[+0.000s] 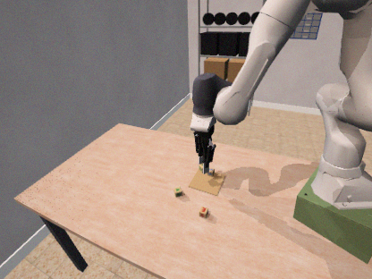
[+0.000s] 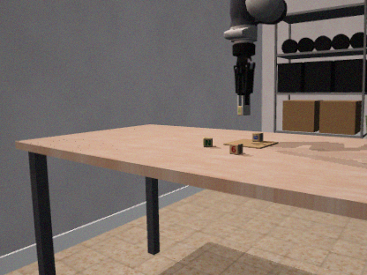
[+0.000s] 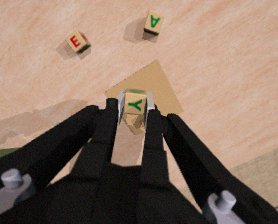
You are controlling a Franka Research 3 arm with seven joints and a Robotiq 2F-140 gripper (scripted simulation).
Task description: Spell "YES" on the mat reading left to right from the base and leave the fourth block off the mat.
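Right now the tan mat is 1 cm behind my hand, 4 cm to the right of it and 14 cm below it. From my hand the other things lie so: green N block (10 cm ahead, 7 cm to the left, 12 cm below); then S block (2 cm behind, 9 cm to the right, 12 cm below); then Y block (2 cm below).
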